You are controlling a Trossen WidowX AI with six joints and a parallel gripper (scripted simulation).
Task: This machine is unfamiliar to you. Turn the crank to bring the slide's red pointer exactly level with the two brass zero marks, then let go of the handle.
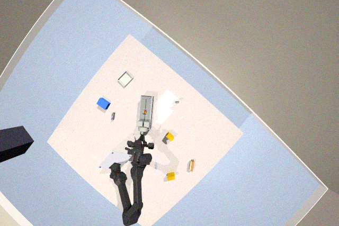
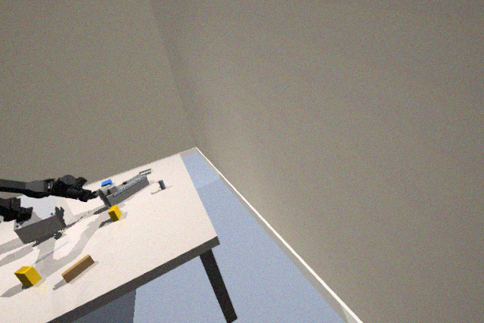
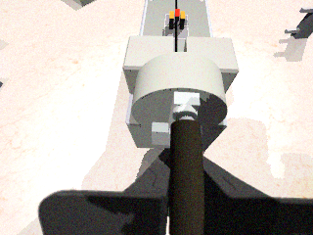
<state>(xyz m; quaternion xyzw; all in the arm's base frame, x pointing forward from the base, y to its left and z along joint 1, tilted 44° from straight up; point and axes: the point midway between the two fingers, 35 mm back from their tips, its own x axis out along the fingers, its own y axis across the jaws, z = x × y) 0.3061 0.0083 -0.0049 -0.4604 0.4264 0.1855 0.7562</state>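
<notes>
My gripper tip is now 2 cm below the crank. From my gripper tip the other things lie so: blue block: 41 cm to the left, 10 cm behind, 7 cm below; then dark brown crank handle: 3 cm above, 1 cm to the right, 1 cm behind; then red pointer: 13 cm ahead, 11 cm to the left, 1 cm below.
</notes>
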